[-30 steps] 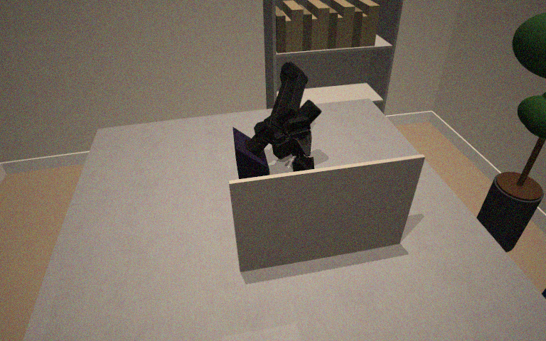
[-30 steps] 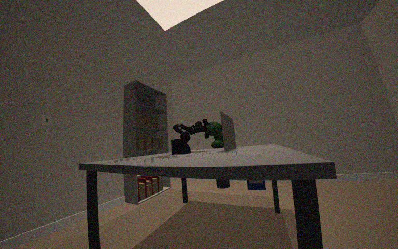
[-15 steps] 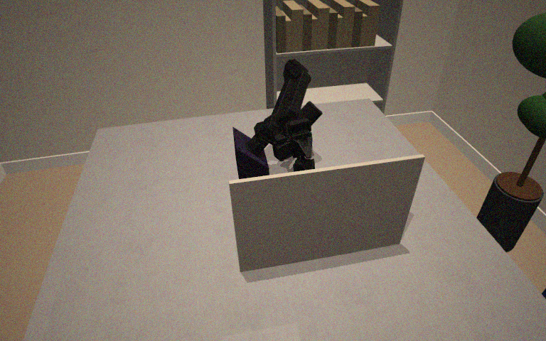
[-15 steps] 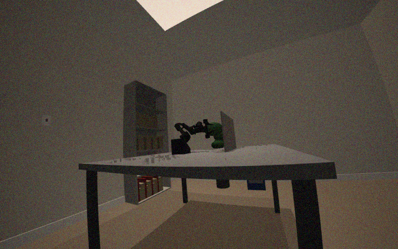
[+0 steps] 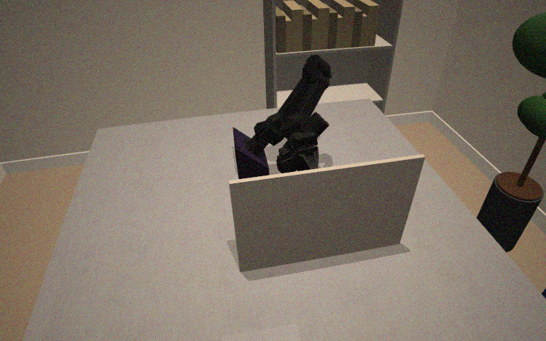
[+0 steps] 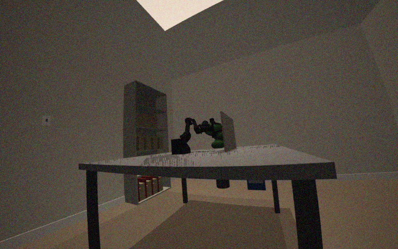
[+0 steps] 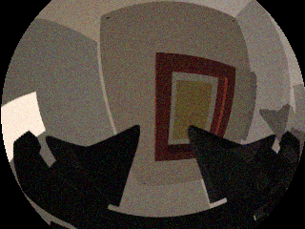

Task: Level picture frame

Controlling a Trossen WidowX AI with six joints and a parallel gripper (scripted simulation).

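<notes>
Right now my gripper tip is 50 mm short of the dark red picture frame, 10 mm to the right of it and 50 mm above it. The rest, counted from my gripper tip: wall panel: 60 mm ahead, 20 mm to the left, 60 mm below.
</notes>
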